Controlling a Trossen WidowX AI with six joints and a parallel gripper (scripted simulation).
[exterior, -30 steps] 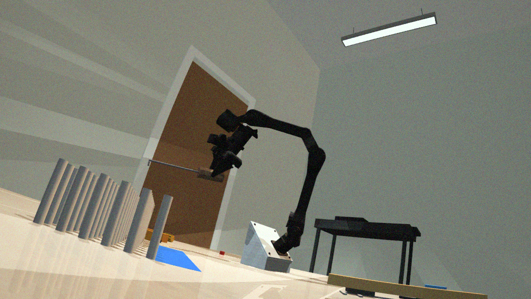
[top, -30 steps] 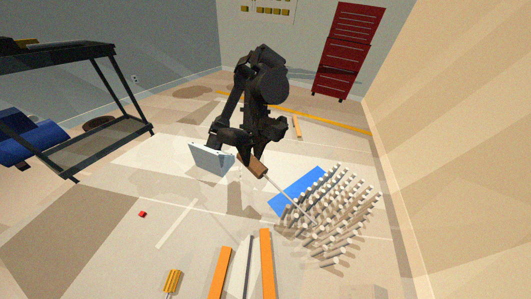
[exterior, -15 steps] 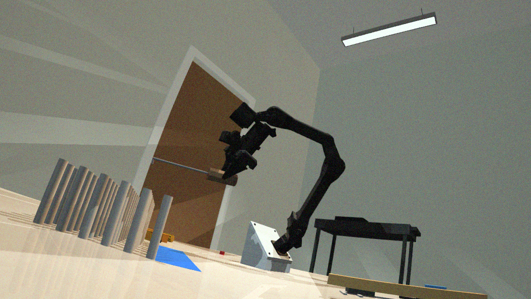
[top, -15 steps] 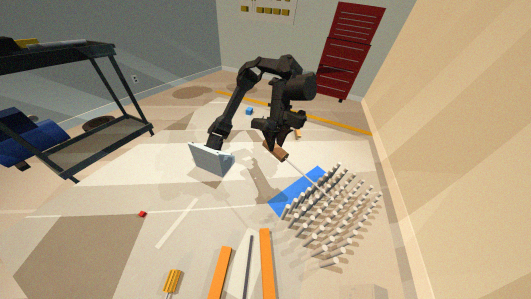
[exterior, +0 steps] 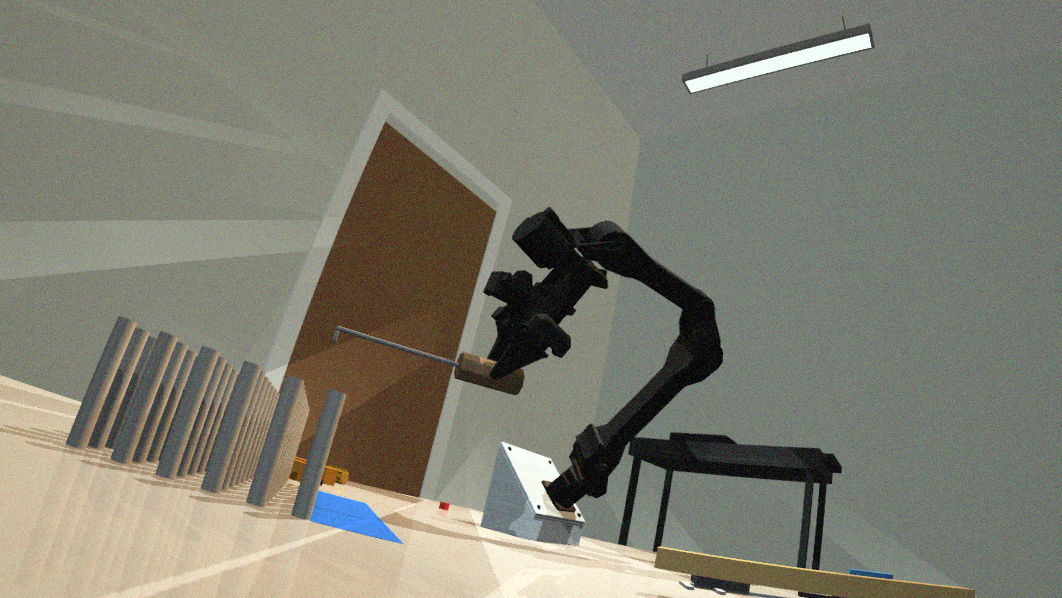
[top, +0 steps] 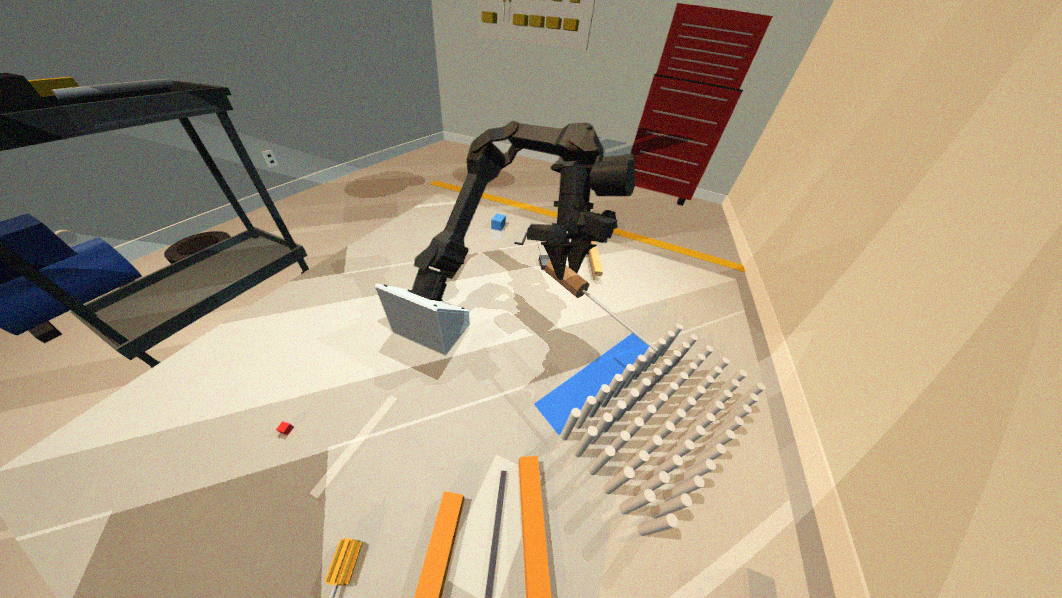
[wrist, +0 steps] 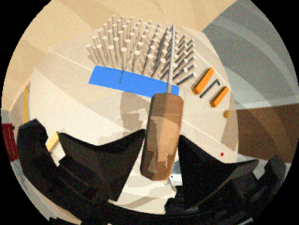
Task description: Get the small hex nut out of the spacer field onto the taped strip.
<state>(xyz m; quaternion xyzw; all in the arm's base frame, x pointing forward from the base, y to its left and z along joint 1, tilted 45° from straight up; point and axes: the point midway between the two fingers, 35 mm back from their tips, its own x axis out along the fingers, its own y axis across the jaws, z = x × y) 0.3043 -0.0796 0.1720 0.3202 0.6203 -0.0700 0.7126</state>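
Right now my gripper tip is 21 cm above the blue taped strip, 14 cm short of it and 4 cm to the left of it. From my gripper tip the other things lie so: grey hex nut (28 cm ahead, 21 cm below, 12 cm to the right); wooden-handled rod tool (9 cm ahead, 5 cm to the right, 1 cm below); orange-handled tool (51 cm to the right, 20 cm below, 16 cm behind).
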